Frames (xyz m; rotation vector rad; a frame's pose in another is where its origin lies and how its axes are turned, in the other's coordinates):
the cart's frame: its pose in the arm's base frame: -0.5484 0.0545 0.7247 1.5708 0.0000 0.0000
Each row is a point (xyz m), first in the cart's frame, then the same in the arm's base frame.
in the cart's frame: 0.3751 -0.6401 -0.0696
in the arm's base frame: -0.1733 0.1241 0.0846
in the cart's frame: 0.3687 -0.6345 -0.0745
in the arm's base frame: -0.1797 0.1290 0.0902
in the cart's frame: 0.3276 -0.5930 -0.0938
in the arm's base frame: -0.2208 0.1483 0.1317
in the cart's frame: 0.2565 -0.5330 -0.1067
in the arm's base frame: -0.2919 0.1612 0.1917
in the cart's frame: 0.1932 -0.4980 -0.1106
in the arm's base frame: -0.3552 0.1651 0.2267
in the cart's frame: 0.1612 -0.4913 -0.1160
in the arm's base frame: -0.3872 0.1705 0.2334
